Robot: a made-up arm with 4 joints. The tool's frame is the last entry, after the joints.
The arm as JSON. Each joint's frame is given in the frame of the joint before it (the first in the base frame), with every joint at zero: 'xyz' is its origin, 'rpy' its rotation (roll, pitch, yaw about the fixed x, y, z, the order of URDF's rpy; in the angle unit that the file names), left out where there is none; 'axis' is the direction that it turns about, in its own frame. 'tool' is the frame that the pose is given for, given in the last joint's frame.
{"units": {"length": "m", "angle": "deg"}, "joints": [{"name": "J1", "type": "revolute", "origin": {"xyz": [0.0, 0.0, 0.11]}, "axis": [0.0, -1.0, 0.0]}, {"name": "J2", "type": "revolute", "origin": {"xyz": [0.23, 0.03, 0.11]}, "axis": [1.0, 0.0, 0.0]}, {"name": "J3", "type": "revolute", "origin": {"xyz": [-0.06, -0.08, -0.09]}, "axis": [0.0, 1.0, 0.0]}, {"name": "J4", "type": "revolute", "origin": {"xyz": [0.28, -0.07, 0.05]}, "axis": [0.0, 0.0, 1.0]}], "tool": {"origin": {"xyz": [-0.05, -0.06, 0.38]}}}
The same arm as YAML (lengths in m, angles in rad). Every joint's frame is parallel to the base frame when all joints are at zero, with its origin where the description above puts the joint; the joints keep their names.
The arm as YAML. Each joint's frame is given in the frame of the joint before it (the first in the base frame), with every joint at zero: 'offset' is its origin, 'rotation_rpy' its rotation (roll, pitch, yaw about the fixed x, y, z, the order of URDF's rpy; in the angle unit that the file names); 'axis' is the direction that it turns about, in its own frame. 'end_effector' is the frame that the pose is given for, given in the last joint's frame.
length_unit: m
angle_unit: rad
chain:
  - id: J1
    offset: [0.0, 0.0, 0.11]
    rotation_rpy: [0.0, 0.0, 0.0]
    axis: [0.0, -1.0, 0.0]
  - id: J2
    offset: [0.23, 0.03, 0.11]
    rotation_rpy: [0.0, 0.0, 0.0]
    axis: [1.0, 0.0, 0.0]
  - id: J3
    offset: [-0.06, -0.08, -0.09]
    rotation_rpy: [0.0, 0.0, 0.0]
    axis: [0.0, 1.0, 0.0]
  - id: J4
    offset: [0.28, -0.07, 0.05]
    rotation_rpy: [0.0, 0.0, 0.0]
    axis: [0.0, 0.0, 1.0]
end_effector:
  offset: [-0.05, -0.06, 0.38]
  rotation_rpy: [0.0, 0.0, 0.0]

